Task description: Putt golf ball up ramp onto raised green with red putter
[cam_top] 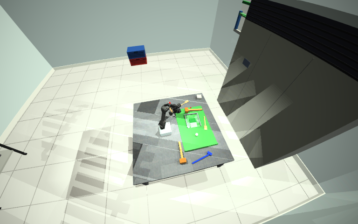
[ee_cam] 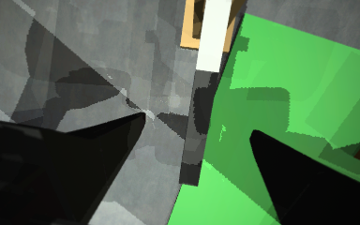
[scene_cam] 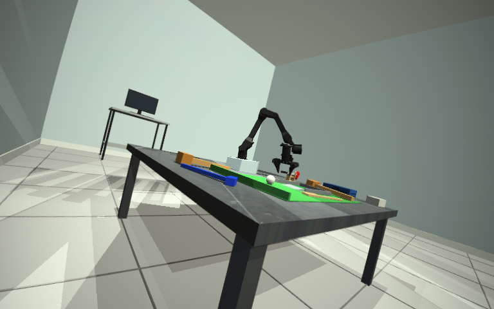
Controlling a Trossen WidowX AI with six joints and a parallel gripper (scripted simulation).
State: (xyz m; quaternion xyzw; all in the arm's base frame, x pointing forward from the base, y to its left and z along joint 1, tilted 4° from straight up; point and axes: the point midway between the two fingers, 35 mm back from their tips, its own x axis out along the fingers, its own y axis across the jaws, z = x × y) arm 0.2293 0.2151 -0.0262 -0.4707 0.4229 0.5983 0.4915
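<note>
Now: gripper tip 20 mm past the red putter, 110 mm to the right of it and 10 mm below it. Also, from my gripper tip: white golf ball 240 mm ahead, 420 mm to the right, 20 mm below; wooden rack 20 mm behind, 130 mm to the left, 10 mm below; green mat 250 mm ahead, 260 mm to the right, 40 mm below.
</note>
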